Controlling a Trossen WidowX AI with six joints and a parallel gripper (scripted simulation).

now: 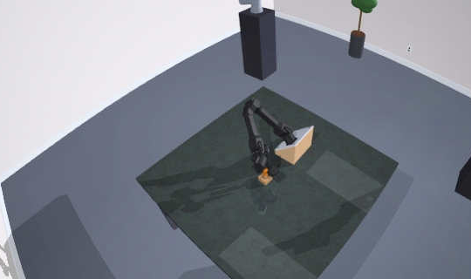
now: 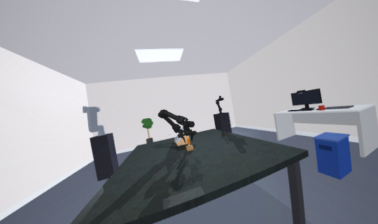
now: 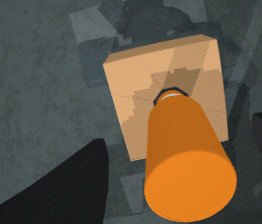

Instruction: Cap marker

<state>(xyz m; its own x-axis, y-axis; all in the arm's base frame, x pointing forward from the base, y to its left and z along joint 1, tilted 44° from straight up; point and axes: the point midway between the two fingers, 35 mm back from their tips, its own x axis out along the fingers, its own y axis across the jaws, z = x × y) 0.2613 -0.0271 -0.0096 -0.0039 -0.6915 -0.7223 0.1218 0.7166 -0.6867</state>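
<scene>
My gripper tip is 10 mm below the orange cap. The rest, counted from my gripper tip: holder block 60 mm below.
</scene>
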